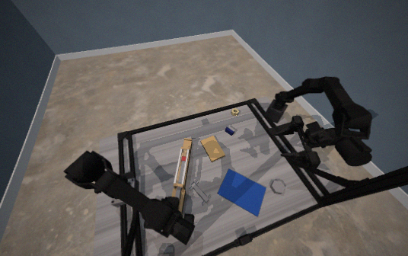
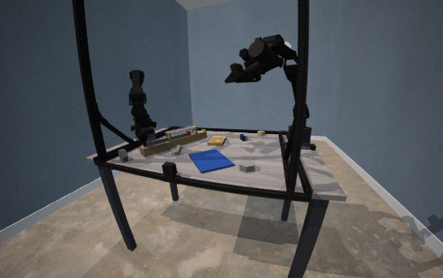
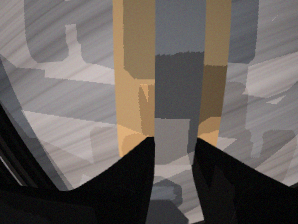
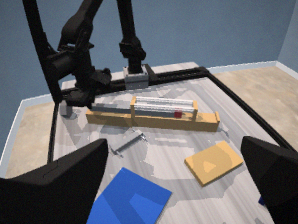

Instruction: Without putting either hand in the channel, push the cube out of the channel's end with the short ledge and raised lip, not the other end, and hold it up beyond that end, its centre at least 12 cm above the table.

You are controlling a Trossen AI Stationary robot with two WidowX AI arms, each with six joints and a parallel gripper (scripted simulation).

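My left gripper is now 24 cm short of the red cube, 17 cm to the left of it and 3 cm above it. The rest, counted from my left hand: tan channel (20 cm ahead, 15 cm to the right, 3 cm below); then blue mat (4 cm behind, 36 cm to the right, 8 cm below); then tan plate (24 cm ahead, 36 cm to the right, 8 cm below).
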